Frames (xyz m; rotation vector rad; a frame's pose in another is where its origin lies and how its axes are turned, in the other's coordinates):
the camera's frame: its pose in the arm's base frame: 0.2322 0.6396 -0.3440 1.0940 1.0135 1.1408
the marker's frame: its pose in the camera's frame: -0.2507 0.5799 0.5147 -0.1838 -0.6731 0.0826
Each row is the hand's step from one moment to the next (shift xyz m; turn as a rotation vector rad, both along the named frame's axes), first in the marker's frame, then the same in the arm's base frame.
Working: the marker's frame: its pose in the arm's base frame: 0.6008 0.3705 0.3311 1.2540 0.3337 0.8141

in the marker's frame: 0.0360 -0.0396 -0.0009 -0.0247 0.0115 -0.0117
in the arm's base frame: 0.0383 0.0226 -0.0299 -0.0284 -0.0081 0.0021
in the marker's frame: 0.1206 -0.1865 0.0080 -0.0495 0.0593 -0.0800
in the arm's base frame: 0.1545 0.0633 -0.1467 -0.1060 0.0268 0.0204
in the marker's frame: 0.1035 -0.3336 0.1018 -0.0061 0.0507 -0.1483
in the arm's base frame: 0.2554 -0.0274 -0.2577 -0.1167 0.1048 -0.0001
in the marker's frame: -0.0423 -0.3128 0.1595 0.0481 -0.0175 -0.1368
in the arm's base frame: 0.1850 -0.1689 -0.2496 -0.0478 0.1290 -0.0491
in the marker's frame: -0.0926 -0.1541 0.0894 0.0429 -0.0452 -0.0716
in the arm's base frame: 0.0490 -0.1413 -0.1340 0.0000 0.0769 -0.0556
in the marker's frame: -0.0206 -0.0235 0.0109 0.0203 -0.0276 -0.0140
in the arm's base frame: 0.0013 -0.0242 -0.0226 0.0149 0.0218 -0.0259
